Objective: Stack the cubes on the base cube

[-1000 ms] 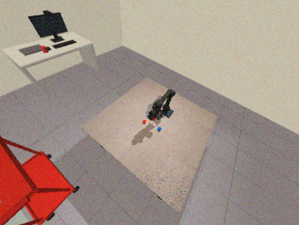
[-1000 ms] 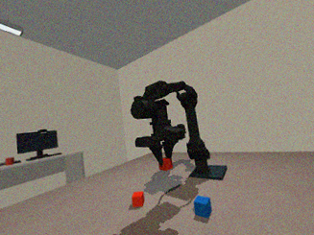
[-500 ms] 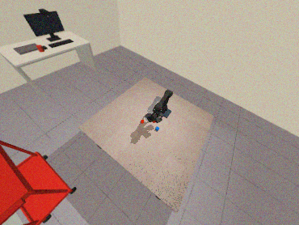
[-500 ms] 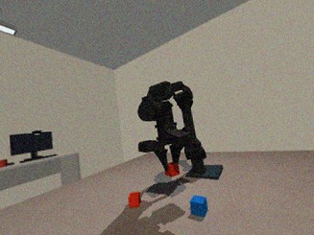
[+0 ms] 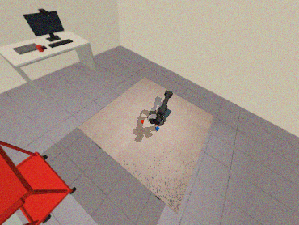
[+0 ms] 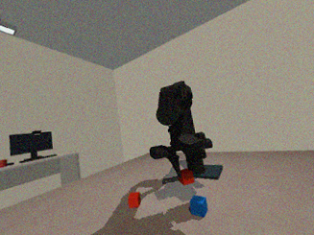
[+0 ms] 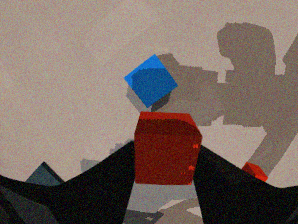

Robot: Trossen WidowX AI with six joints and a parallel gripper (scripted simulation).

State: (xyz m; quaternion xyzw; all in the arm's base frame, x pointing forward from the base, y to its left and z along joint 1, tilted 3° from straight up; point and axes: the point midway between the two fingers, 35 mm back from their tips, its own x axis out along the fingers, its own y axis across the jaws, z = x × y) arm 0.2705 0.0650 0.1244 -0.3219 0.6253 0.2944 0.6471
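Right now the blue base cube is 7 cm below my gripper tip, 3 cm to the left of it and 1 cm ahead of it. Round my gripper tip: red cube (17 cm to the right, 7 cm below, 5 cm ahead).
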